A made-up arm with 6 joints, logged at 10 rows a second.
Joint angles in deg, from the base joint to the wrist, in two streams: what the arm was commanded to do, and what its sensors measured. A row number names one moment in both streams.
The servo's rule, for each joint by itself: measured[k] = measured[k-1] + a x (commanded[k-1-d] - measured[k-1]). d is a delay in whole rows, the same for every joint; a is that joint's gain. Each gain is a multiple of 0.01, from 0.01 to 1. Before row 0 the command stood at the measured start. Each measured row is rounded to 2 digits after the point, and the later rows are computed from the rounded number. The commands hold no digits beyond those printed.
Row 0, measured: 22.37 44.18 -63.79 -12.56 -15.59 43.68
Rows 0 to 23, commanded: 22.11 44.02 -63.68 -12.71 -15.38 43.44; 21.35 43.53 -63.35 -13.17 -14.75 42.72; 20.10 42.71 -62.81 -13.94 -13.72 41.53; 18.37 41.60 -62.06 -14.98 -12.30 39.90; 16.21 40.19 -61.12 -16.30 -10.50 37.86; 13.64 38.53 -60.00 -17.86 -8.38 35.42; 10.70 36.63 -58.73 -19.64 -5.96 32.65; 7.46 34.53 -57.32 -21.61 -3.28 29.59; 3.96 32.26 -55.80 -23.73 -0.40 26.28; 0.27 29.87 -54.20 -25.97 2.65 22.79; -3.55 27.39 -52.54 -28.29 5.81 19.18; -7.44 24.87 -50.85 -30.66 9.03 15.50; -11.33 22.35 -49.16 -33.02 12.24 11.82; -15.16 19.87 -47.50 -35.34 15.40 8.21; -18.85 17.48 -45.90 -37.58 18.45 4.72; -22.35 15.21 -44.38 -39.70 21.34 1.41; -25.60 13.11 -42.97 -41.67 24.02 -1.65; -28.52 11.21 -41.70 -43.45 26.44 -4.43; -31.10 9.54 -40.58 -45.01 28.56 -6.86; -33.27 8.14 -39.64 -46.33 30.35 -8.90; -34.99 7.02 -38.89 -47.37 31.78 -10.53; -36.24 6.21 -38.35 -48.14 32.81 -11.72; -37.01 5.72 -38.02 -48.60 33.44 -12.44; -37.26 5.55 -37.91 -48.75 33.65 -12.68
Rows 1 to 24, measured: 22.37 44.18 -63.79 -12.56 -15.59 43.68; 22.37 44.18 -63.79 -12.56 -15.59 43.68; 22.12 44.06 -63.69 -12.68 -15.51 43.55; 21.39 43.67 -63.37 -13.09 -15.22 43.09; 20.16 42.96 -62.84 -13.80 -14.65 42.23; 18.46 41.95 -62.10 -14.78 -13.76 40.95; 16.32 40.65 -61.17 -16.04 -12.52 39.25; 13.77 39.08 -60.06 -17.55 -10.95 37.14; 10.85 37.27 -58.80 -19.28 -9.05 34.67; 7.63 35.24 -57.39 -21.21 -6.86 31.88; 4.14 33.03 -55.88 -23.30 -4.41 28.80; 0.46 30.69 -54.28 -25.52 -1.73 25.49; -3.35 28.25 -52.63 -27.82 1.14 22.02; -7.24 25.75 -50.94 -30.18 4.14 18.43; -11.13 23.23 -49.25 -32.54 7.22 14.79; -14.96 20.74 -47.59 -34.86 10.33 11.17; -18.66 18.33 -45.98 -37.12 13.42 7.62; -22.17 16.02 -44.46 -39.26 16.43 4.20; -25.43 13.87 -43.04 -41.26 19.31 0.98; -28.37 11.90 -41.77 -43.08 22.02 -2.00; -30.96 10.15 -40.64 -44.68 24.51 -4.67; -33.15 8.66 -39.69 -46.05 26.73 -7.00; -34.90 7.45 -38.93 -47.15 28.65 -8.94; -36.17 6.53 -38.38 -47.97 30.23 -10.47
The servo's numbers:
d 2
a 0.95 0.74 0.95 0.83 0.38 0.55

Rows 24 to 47, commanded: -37.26 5.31 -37.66 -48.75 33.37 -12.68; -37.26 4.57 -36.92 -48.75 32.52 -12.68; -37.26 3.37 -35.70 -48.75 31.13 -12.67; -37.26 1.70 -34.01 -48.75 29.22 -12.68; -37.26 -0.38 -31.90 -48.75 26.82 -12.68; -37.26 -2.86 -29.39 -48.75 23.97 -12.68; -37.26 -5.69 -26.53 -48.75 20.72 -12.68; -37.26 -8.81 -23.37 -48.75 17.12 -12.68; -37.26 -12.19 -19.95 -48.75 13.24 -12.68; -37.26 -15.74 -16.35 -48.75 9.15 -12.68; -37.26 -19.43 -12.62 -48.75 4.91 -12.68; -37.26 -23.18 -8.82 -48.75 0.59 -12.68; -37.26 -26.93 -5.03 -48.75 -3.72 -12.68; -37.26 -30.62 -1.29 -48.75 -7.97 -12.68; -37.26 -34.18 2.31 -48.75 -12.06 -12.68; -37.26 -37.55 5.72 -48.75 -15.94 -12.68; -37.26 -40.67 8.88 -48.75 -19.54 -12.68; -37.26 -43.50 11.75 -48.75 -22.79 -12.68; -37.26 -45.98 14.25 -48.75 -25.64 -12.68; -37.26 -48.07 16.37 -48.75 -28.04 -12.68; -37.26 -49.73 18.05 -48.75 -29.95 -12.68; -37.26 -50.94 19.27 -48.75 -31.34 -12.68; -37.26 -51.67 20.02 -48.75 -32.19 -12.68; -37.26 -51.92 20.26 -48.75 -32.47 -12.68
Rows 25 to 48, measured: -36.97 5.93 -38.04 -48.49 31.45 -11.55; -37.25 5.65 -37.92 -48.71 32.29 -12.17; -37.26 5.40 -37.67 -48.74 32.70 -12.45; -37.26 4.79 -36.96 -48.75 32.63 -12.58; -37.26 3.74 -35.76 -48.75 32.06 -12.63; -37.26 2.23 -34.10 -48.75 30.98 -12.66; -37.26 0.30 -32.01 -48.75 29.40 -12.67; -37.26 -2.04 -29.52 -48.75 27.34 -12.68; -37.26 -4.74 -26.68 -48.75 24.82 -12.68; -37.26 -7.75 -23.54 -48.75 21.89 -12.68; -37.26 -11.04 -20.13 -48.75 18.60 -12.68; -37.26 -14.52 -16.54 -48.75 15.01 -12.68; -37.26 -18.15 -12.82 -48.75 11.17 -12.68; -37.26 -21.87 -9.02 -48.75 7.15 -12.68; -37.26 -25.61 -5.23 -48.75 3.02 -12.68; -37.26 -29.32 -1.49 -48.75 -1.16 -12.68; -37.26 -32.92 2.12 -48.75 -5.30 -12.68; -37.26 -36.35 5.54 -48.75 -9.34 -12.68; -37.26 -39.55 8.71 -48.75 -13.22 -12.68; -37.26 -42.47 11.60 -48.75 -16.86 -12.68; -37.26 -45.07 14.12 -48.75 -20.20 -12.68; -37.26 -47.29 16.26 -48.75 -23.18 -12.68; -37.26 -49.10 17.96 -48.75 -25.75 -12.68; -37.26 -50.46 19.20 -48.75 -27.87 -12.68
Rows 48 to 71, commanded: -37.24 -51.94 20.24 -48.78 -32.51 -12.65; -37.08 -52.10 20.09 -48.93 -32.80 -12.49; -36.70 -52.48 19.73 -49.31 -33.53 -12.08; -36.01 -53.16 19.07 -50.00 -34.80 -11.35; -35.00 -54.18 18.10 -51.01 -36.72 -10.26; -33.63 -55.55 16.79 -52.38 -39.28 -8.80; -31.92 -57.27 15.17 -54.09 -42.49 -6.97; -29.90 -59.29 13.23 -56.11 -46.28 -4.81; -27.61 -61.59 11.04 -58.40 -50.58 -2.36; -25.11 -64.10 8.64 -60.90 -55.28 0.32; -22.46 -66.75 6.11 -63.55 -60.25 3.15; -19.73 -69.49 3.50 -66.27 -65.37 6.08; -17.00 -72.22 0.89 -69.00 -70.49 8.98; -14.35 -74.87 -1.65 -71.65 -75.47 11.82; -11.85 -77.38 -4.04 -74.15 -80.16 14.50; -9.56 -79.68 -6.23 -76.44 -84.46 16.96; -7.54 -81.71 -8.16 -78.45 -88.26 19.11; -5.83 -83.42 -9.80 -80.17 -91.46 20.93; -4.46 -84.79 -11.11 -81.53 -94.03 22.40; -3.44 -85.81 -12.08 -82.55 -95.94 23.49; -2.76 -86.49 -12.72 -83.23 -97.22 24.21; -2.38 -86.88 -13.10 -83.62 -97.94 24.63; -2.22 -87.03 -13.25 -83.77 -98.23 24.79; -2.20 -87.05 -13.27 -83.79 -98.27 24.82
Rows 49 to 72, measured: -37.26 -51.36 19.98 -48.75 -29.51 -12.68; -37.26 -51.77 20.25 -48.75 -30.63 -12.68; -37.24 -51.90 20.24 -48.77 -31.34 -12.66; -37.09 -52.05 20.10 -48.90 -31.89 -12.57; -36.72 -52.37 19.75 -49.24 -32.51 -12.30; -36.05 -52.95 19.10 -49.87 -33.38 -11.78; -35.05 -53.86 18.15 -50.82 -34.65 -10.94; -33.70 -55.11 16.86 -52.11 -36.41 -9.76; -32.01 -56.71 15.25 -53.75 -38.72 -8.23; -30.01 -58.62 13.33 -55.71 -41.59 -6.35; -27.73 -60.82 11.15 -57.94 -45.01 -4.16; -25.24 -63.25 8.77 -60.40 -48.91 -1.70; -22.60 -65.84 6.24 -63.01 -53.22 0.97; -19.87 -68.54 3.64 -65.72 -57.84 3.78; -17.14 -71.26 1.03 -68.44 -62.65 6.64; -14.49 -73.93 -1.52 -71.10 -67.52 9.49; -11.98 -76.48 -3.91 -73.63 -72.32 12.25; -9.68 -78.85 -6.11 -75.96 -76.93 14.84; -7.65 -80.97 -8.06 -78.03 -81.24 17.19; -5.92 -82.78 -9.71 -79.81 -85.12 19.25; -4.53 -84.27 -11.04 -81.24 -88.51 20.98; -3.49 -85.41 -12.03 -82.33 -91.33 22.36; -2.80 -86.21 -12.69 -83.08 -93.57 23.38; -2.40 -86.71 -13.08 -83.53 -95.23 24.07
